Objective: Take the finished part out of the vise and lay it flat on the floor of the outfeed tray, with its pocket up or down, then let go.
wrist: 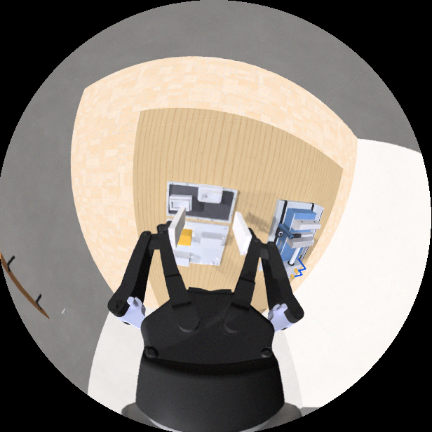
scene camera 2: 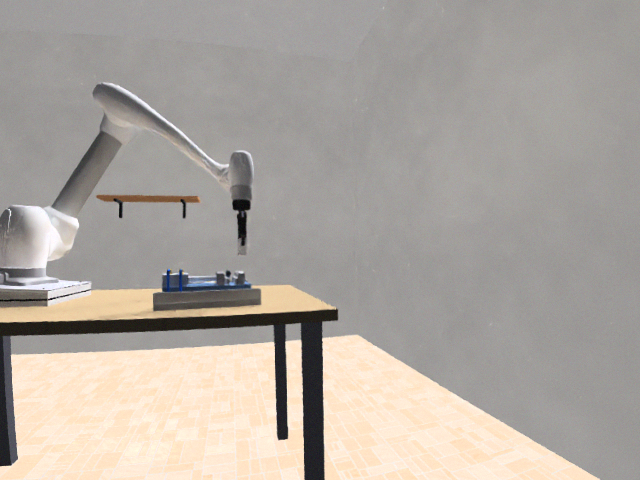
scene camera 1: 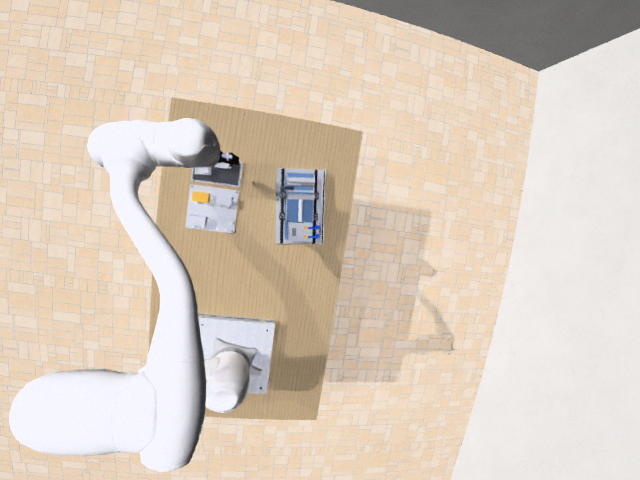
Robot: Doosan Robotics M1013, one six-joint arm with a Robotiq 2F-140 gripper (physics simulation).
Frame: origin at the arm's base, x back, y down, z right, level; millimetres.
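Seen in the pictures: gripper, fingertip midpoint: (scene camera 2: 242, 255); arm's base at its link origin: (scene camera 2: 19, 283) (scene camera 1: 230, 362).
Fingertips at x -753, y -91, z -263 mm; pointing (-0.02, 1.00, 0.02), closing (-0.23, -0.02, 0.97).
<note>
Pixels of each thing's top centre, then the offset from my fingertips to it.
- blue vise at its top centre: (scene camera 2: 207, 271) (scene camera 1: 302, 207) dx +54, dy +53, dz +337 mm
- light grey plate at its top centre: (scene camera 1: 212, 209) dx +175, dy +144, dz +12 mm
- yellow block at its top centre: (scene camera 1: 200, 197) dx +143, dy +108, dz -40 mm
The outfeed tray (wrist: 219, 210) (scene camera 1: 224, 177) has a dark floor and a light rim. A pale grey block (wrist: 210, 193), the finished part, lies in it against the far wall in the wrist view; no pocket shows on its upper side, and I cannot tell whether it is fully flat. A second pale part (wrist: 180, 203), with a recess facing up, lies at the tray's left end. The blue vise (wrist: 301, 216) (scene camera 1: 293, 209) stands to the right, with a gap and no part visible between its grey jaws. My gripper (wrist: 209, 217) (scene camera 2: 241, 253) is open and empty, above the tray area.
A light grey plate (wrist: 207, 255) (scene camera 1: 216, 210) adjoins the tray and bears a yellow block (wrist: 185, 237) (scene camera 1: 200, 196) and pale blocks. Blue rods with yellow ends stand beside the vise. The robot's base plate (scene camera 1: 263, 356) is at the table's other end. A shelf (scene camera 2: 149, 198) hangs on the wall.
</note>
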